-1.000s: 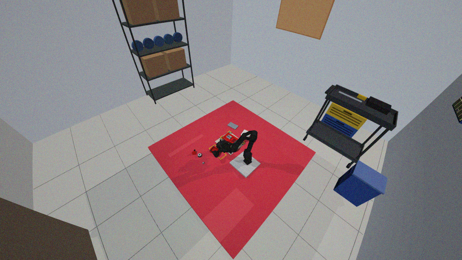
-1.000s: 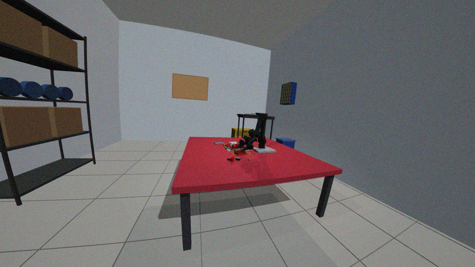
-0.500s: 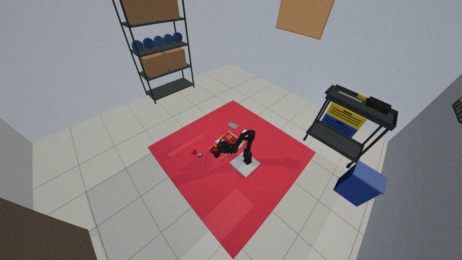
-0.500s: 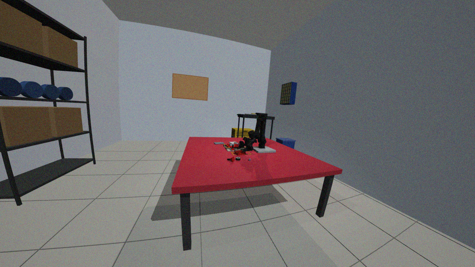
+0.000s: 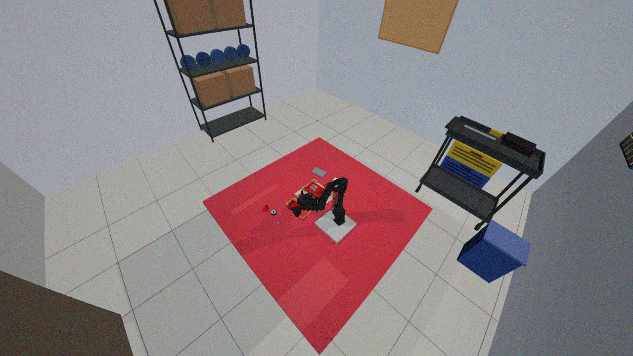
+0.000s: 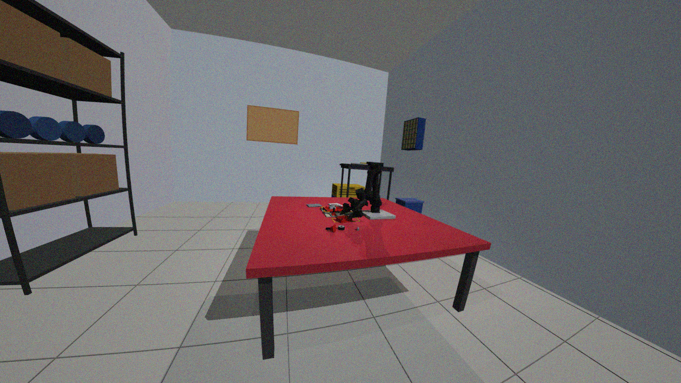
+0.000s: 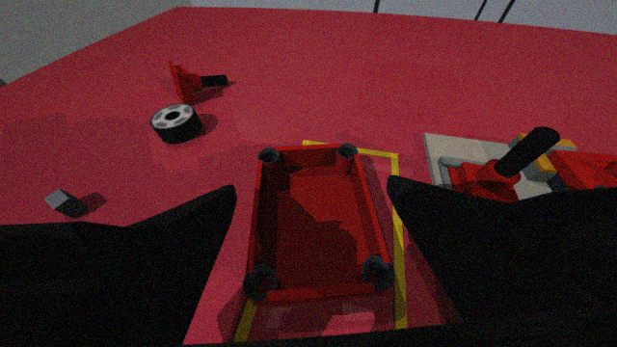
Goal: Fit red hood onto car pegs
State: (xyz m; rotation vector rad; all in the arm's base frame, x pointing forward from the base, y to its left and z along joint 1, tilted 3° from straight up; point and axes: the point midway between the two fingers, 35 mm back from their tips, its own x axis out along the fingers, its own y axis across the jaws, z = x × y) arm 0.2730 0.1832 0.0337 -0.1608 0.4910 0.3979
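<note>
The red hood is 1 cm behind my gripper tip and 2 cm below it. Also, from my gripper tip: pale jig: 1 cm ahead, 22 cm to the right, 2 cm below; then grey plate: 19 cm ahead, 39 cm to the right, 3 cm below; then black wheel: 4 cm ahead, 15 cm to the left, 2 cm below.
</note>
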